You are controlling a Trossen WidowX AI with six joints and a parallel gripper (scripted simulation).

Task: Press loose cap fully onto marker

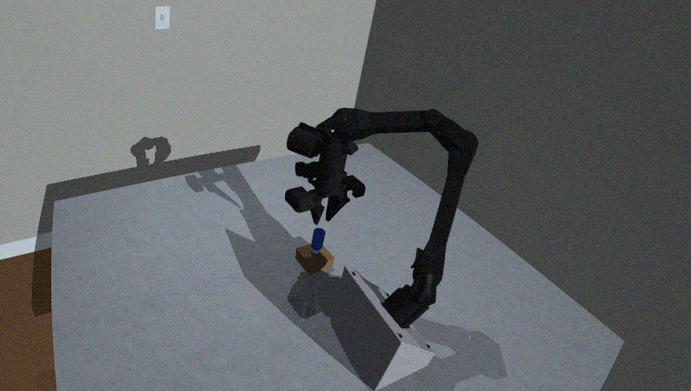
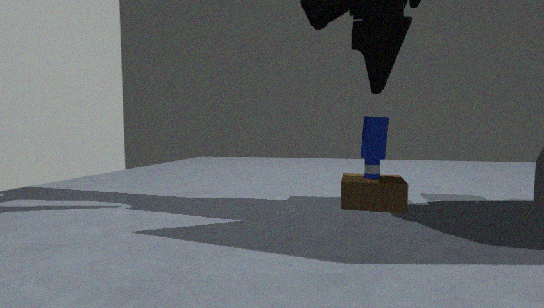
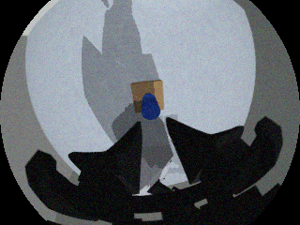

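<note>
The blue cap is 5 cm below my gripper tip. From my gripper tip the other things lie so: brown holder block (12 cm below).
</note>
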